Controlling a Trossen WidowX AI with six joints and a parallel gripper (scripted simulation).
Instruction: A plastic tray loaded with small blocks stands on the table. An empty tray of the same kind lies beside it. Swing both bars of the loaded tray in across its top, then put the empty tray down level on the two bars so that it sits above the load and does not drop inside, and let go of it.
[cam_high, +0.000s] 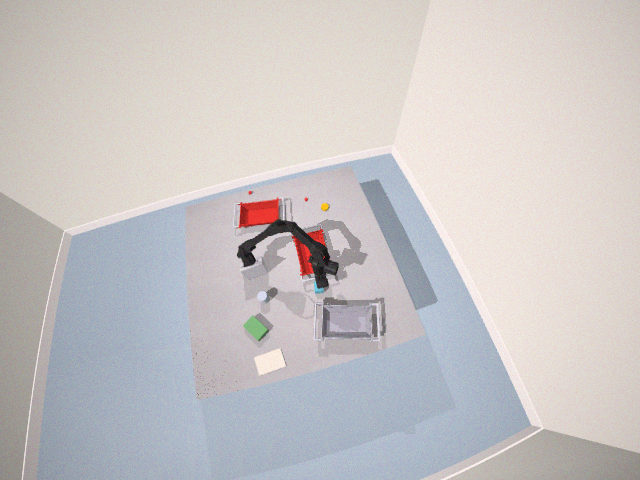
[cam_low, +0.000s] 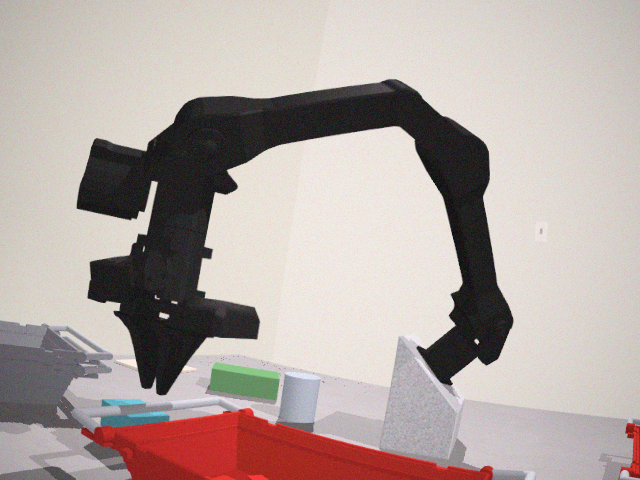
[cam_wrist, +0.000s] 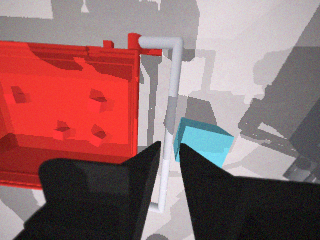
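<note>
My gripper tip is now 2 cm past the cyan block, 5 cm to the left of it and 5 cm above it. Also, from my gripper tip: green block 40 cm behind, 21 cm to the right, 6 cm below; orange disc 14 cm ahead, 51 cm to the left, 7 cm below; pale cylinder 34 cm behind, 5 cm to the right, 4 cm below.
</note>
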